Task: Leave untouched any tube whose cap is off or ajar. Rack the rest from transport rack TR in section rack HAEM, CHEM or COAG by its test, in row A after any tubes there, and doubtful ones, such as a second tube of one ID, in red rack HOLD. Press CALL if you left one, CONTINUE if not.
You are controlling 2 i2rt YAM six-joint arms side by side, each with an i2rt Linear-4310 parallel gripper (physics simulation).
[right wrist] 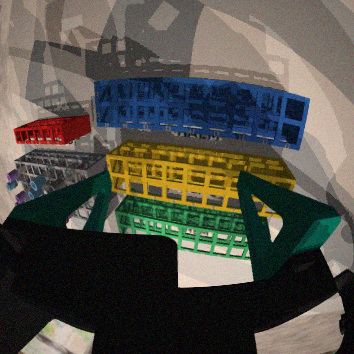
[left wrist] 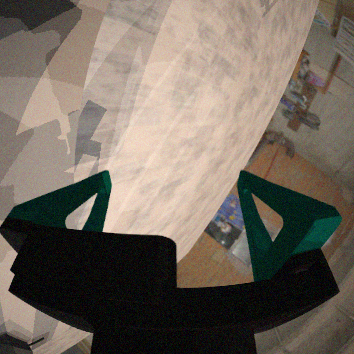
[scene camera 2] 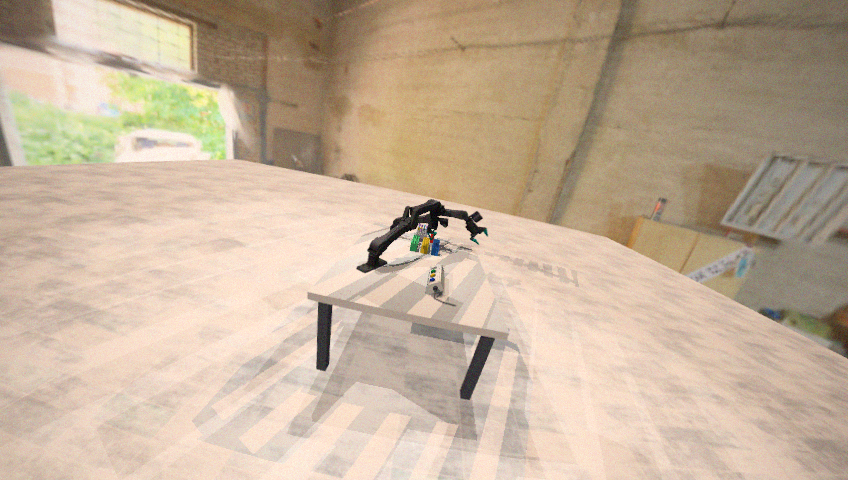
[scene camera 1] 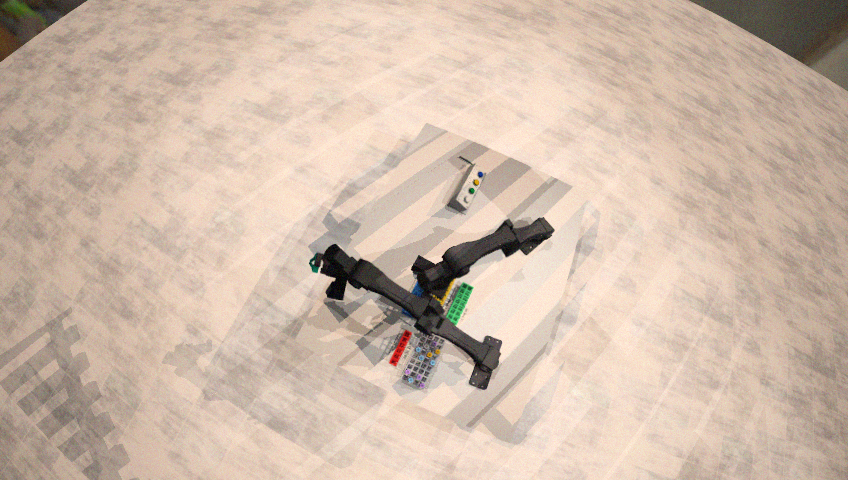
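Pixels of known places: left gripper, fingertip midpoint: (left wrist: 173,176) (scene camera 2: 483,240) (scene camera 1: 320,264); right gripper, fingertip midpoint: (right wrist: 173,177) (scene camera 2: 431,236) (scene camera 1: 431,293); left arm's base, origin of the base link: (scene camera 1: 485,362); right arm's base, origin of the base link: (right wrist: 348,283) (scene camera 2: 372,265) (scene camera 1: 535,237).
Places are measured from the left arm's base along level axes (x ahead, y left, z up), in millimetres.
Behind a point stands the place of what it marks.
Transport rack TR (scene camera 1: 423,366) @(y 98, x 216, z 8 mm) (right wrist: 65,159) @(y 41, x 268, z 30 mm) is grey and holds several tubes with purple, light blue and yellow caps; their labels and cap seating are too small to tell. The red rack HOLD (scene camera 1: 400,347) @(y 68, x 319, z 57 mm) (right wrist: 77,129) @(y 3, x 312, z 28 mm) lies beside it. Blue (right wrist: 200,86) @(y -157, x 351, z 8 mm), yellow (right wrist: 285,176) @(y -252, x 267, z 39 mm) and green (right wrist: 125,210) @(y -55, x 195, z 36 mm) (scene camera 1: 460,303) @(y -178, x 172, z 12 mm) section racks stand in parallel; a partly hidden label lies between blue and yellow. No caps show in them. My right gripper (right wrist: 173,177) @(y -148, x 291, z 101 mm) is open and empty above the yellow and green racks. My left gripper (left wrist: 173,176) @(y -81, x 699, z 125 mm) (scene camera 2: 480,236) @(y -81, x 699, z 125 mm) (scene camera 1: 314,262) @(y -81, x 699, z 125 mm) is open and empty, away from the racks.
A pale button box (scene camera 1: 467,187) @(y -646, x 315, z 72 mm) (scene camera 2: 436,282) @(y -776, x 301, z 73 mm) with blue, yellow, green and white buttons stands apart from the racks, a cable at one end; its lettering is unreadable. In scene camera 1 my left arm (scene camera 1: 386,285) @(y -65, x 419, z 310 mm) reaches across between TR and the section racks.
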